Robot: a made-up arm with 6 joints.
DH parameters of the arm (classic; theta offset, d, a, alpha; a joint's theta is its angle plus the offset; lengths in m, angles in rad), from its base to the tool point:
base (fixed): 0.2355 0 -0.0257 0
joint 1: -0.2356 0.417 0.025 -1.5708
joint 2: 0.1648 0 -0.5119 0
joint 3: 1.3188 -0.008 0 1.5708
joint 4: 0 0.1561 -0.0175 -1.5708
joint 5: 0 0.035 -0.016 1.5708
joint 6: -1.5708 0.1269 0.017 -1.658
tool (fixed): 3.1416 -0.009 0 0
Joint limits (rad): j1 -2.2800..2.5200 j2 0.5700..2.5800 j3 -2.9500..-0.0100 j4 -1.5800..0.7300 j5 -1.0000..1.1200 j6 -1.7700..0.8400
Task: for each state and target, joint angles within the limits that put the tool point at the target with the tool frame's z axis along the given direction. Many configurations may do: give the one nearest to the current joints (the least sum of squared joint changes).
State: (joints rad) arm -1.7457 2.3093 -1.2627 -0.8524 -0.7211 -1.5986
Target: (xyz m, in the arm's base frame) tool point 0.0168 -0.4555 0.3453 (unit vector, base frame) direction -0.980 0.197 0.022
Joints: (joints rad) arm -1.5993 2.5698 -0.5027 -0.3757 -0.2608 -1.0349
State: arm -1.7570 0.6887 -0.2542 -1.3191 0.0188 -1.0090
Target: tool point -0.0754 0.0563 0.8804 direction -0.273 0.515 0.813
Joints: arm -1.2326 0.6112 -1.0661 -1.4381 0.5806 -1.5681
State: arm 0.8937 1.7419 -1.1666 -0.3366 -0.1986 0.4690
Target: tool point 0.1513 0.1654 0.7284 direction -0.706 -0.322 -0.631
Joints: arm 0.6559 1.4449 -0.4132 -0.4072 -0.1861 0.5847
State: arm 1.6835 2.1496 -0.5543 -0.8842 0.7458 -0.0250
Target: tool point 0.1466 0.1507 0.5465 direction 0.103 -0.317 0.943
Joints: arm 0.8497 2.2880 -0.0342 -0.6942 0.6866 0.2106
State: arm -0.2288 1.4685 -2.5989 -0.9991 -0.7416 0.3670
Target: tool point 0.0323 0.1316 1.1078 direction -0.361 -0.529 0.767
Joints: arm -0.8712 1.1321 -2.3893 -1.4322 -0.9982 -0.0900
